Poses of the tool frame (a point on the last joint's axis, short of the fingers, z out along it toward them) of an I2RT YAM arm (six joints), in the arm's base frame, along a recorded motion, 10 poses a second.
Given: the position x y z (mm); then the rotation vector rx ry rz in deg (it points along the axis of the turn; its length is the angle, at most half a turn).
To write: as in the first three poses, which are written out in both.
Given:
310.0 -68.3 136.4 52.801 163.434 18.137
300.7 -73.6 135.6 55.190 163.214 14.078
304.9 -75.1 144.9 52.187 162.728 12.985
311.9 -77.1 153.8 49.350 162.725 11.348
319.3 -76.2 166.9 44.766 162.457 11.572
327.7 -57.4 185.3 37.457 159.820 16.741
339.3 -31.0 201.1 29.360 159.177 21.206
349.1 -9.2 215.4 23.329 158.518 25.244
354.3 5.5 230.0 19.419 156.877 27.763
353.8 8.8 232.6 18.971 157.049 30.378
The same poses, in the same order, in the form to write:
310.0 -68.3 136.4 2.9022 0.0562 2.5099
300.7 -73.6 135.6 2.9471 0.0655 2.4831
304.9 -75.1 144.9 2.9509 0.0965 2.5117
311.9 -77.1 153.8 2.9649 0.1209 2.5420
319.3 -76.2 166.9 2.9570 0.1496 2.5900
327.7 -57.4 185.3 2.8812 0.2068 2.6540
339.3 -31.0 201.1 2.8280 0.2376 2.7391
349.1 -9.2 215.4 2.7813 0.2579 2.8021
354.3 5.5 230.0 2.7465 0.2898 2.8369
353.8 8.8 232.6 2.7174 0.2764 2.8413

